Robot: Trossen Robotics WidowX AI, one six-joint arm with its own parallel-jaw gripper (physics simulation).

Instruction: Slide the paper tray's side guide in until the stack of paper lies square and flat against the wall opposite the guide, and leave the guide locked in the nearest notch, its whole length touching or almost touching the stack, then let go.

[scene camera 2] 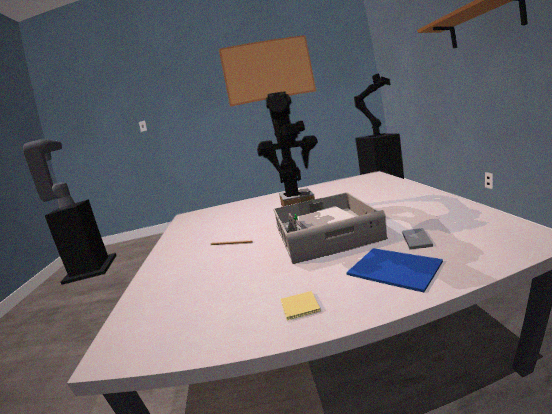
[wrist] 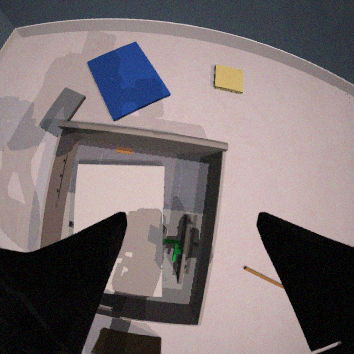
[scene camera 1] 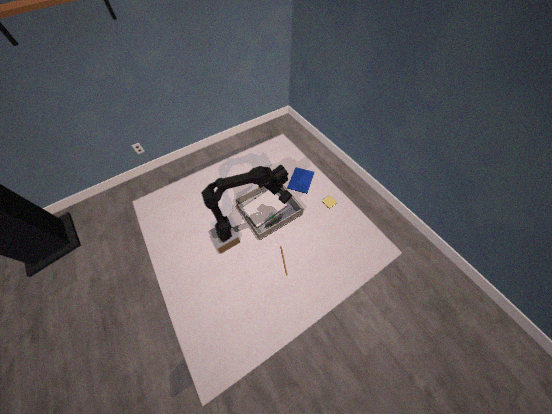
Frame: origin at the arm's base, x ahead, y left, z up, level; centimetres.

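Seen in the pictures: gripper, between the fingertips: (scene camera 2: 293, 170) (wrist: 192, 219) (scene camera 1: 281, 194); arm's base, origin of its link: (scene camera 2: 292, 194) (scene camera 1: 224, 235).
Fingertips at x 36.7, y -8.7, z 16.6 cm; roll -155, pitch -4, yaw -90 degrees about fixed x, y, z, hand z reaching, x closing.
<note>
Offsets run from my fingertips to a thing's top centre. "spot": to the spot under its first point.
The grey paper tray @(dx -3.1, dy +8.7, dz -15.3 cm) (scene camera 1: 281, 228) (scene camera 2: 311, 245) (wrist: 145, 133) stands on the table. The white paper stack @(dx -5.0, dy +11.1, dz -20.8 cm) (scene camera 1: 264, 201) (scene camera 2: 341, 214) (wrist: 102, 190) lies inside; in the wrist view a narrow strip of floor shows between it and the left wall, opposite the guide. The dark upright side guide @(dx -7.5, dy -0.4, dz -16.7 cm) (scene camera 1: 274, 220) (wrist: 185, 250) stands near the right wall, its plate apart from the stack. Its green tab @(spot: dx -6.3, dy -0.4, dz -17.1 cm) (scene camera 2: 295, 217) (wrist: 173, 243) points toward the stack's right edge. My gripper (scene camera 1: 285, 195) (scene camera 2: 294, 170) (wrist: 192, 219) is open and empty above the tray. My left finger hides part of the stack's left side.
A blue folder @(dx +31.5, dy +12.9, dz -24.1 cm) (scene camera 1: 301, 180) (scene camera 2: 396, 269) (wrist: 128, 81) and a grey block @(dx +21.9, dy +28.3, dz -23.9 cm) (scene camera 2: 417, 238) (wrist: 63, 110) lie beyond the tray. A yellow pad @(dx +32.3, dy -13.9, dz -23.7 cm) (scene camera 1: 329, 202) (scene camera 2: 300, 305) (wrist: 228, 79) lies farther right in the wrist view. A pencil @(dx -18.8, dy -23.3, dz -24.2 cm) (scene camera 1: 283, 260) (scene camera 2: 231, 243) (wrist: 263, 277) lies beside the tray.
</note>
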